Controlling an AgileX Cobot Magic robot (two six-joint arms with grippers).
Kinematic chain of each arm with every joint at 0, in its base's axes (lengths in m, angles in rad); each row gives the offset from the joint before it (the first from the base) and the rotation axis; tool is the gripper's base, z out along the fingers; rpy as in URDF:
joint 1: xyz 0 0 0.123 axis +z
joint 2: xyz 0 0 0 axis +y
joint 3: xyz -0.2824 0 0.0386 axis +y
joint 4: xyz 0.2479 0 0.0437 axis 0.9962 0 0.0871
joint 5: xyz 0 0 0 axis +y
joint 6: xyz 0.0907 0 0.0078 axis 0.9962 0 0.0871
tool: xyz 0 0 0 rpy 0 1.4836 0
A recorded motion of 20 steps. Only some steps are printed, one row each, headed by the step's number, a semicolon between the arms.
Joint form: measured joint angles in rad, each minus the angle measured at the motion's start. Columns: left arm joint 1, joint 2, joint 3, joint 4, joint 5, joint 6; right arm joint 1, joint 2, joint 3, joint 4, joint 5, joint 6.
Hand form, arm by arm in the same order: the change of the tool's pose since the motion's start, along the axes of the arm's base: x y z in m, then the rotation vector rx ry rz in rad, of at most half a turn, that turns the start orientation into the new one. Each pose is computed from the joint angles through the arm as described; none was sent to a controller.
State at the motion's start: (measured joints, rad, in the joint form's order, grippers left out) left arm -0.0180 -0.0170 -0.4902 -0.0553 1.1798 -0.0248; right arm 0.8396 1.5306 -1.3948 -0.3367 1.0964 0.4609
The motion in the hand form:
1: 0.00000 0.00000 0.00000 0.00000 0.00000 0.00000; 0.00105 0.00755 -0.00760 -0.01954 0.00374 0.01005
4: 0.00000 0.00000 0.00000 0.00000 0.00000 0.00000; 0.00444 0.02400 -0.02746 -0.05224 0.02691 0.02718
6: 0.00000 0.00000 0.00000 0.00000 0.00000 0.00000; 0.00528 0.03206 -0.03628 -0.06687 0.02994 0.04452
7: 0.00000 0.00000 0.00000 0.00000 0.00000 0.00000; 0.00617 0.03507 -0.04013 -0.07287 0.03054 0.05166
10: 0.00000 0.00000 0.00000 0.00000 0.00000 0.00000; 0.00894 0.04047 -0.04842 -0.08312 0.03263 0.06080
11: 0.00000 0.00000 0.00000 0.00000 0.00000 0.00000; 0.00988 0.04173 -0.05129 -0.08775 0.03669 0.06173
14: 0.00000 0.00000 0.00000 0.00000 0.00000 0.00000; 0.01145 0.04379 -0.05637 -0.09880 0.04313 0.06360
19: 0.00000 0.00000 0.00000 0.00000 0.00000 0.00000; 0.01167 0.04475 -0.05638 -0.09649 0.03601 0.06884
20: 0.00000 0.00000 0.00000 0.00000 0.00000 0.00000; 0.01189 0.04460 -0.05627 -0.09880 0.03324 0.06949
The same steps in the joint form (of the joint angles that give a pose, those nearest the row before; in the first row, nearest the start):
1: 0.0000 0.0000 0.0000 0.0000 0.0000 0.0000; 0.0164 0.0256 0.0000 -0.0146 -0.0057 0.0106
4: 0.0000 0.0000 0.0000 0.0000 0.0000 0.0000; 0.0426 0.0886 0.0000 -0.0261 -0.0239 0.0298
6: 0.0000 0.0000 0.0000 0.0000 0.0000 0.0000; 0.0569 0.1166 0.0000 -0.0348 -0.0383 0.0335
7: 0.0000 0.0000 0.0000 0.0000 0.0000 0.0000; 0.0607 0.1286 0.0000 -0.0385 -0.0459 0.0335
10: 0.0000 0.0000 0.0000 0.0000 0.0000 0.0000; 0.0647 0.1543 0.0000 -0.0452 -0.0626 0.0359
11: 0.0000 0.0000 0.0000 0.0000 0.0000 0.0000; 0.0647 0.1626 0.0000 -0.0452 -0.0649 0.0359
14: 0.0000 0.0000 0.0000 0.0000 0.0000 0.0000; 0.0651 0.1773 0.0000 -0.0475 -0.0671 0.0359
19: 0.0000 0.0000 0.0000 0.0000 0.0000 0.0000; 0.0668 0.1782 0.0000 -0.0520 -0.0749 0.0359
20: 0.0000 0.0000 0.0000 0.0000 0.0000 0.0000; 0.0668 0.1782 0.0000 -0.0556 -0.0749 0.0359

